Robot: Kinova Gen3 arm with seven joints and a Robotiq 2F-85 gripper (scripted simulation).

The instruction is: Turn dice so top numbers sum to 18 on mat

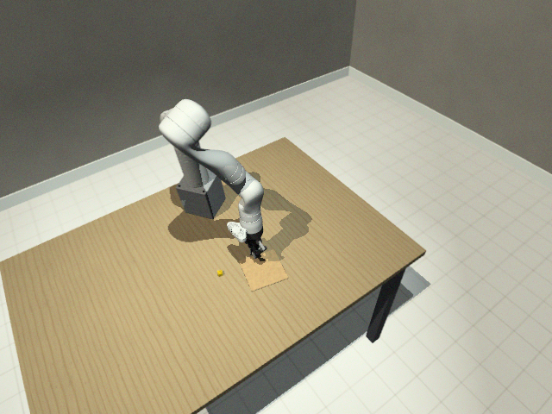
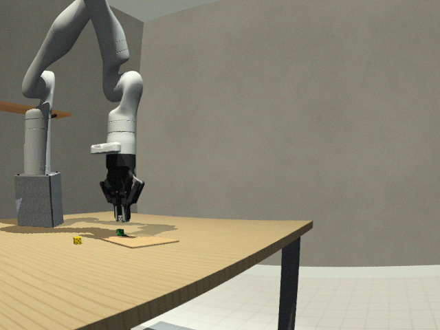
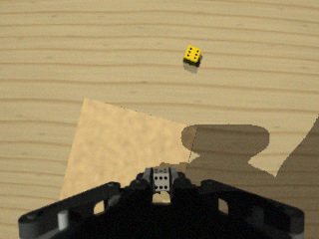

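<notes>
Now: hand 60 mm above the tan mat and 40 mm short of it. The rest, counted from my hand: yellow die: 130 mm to the right, 60 mm below, 30 mm behind; white die: 10 mm below; green die: 60 mm below, 50 mm behind, 40 mm to the left.
</notes>
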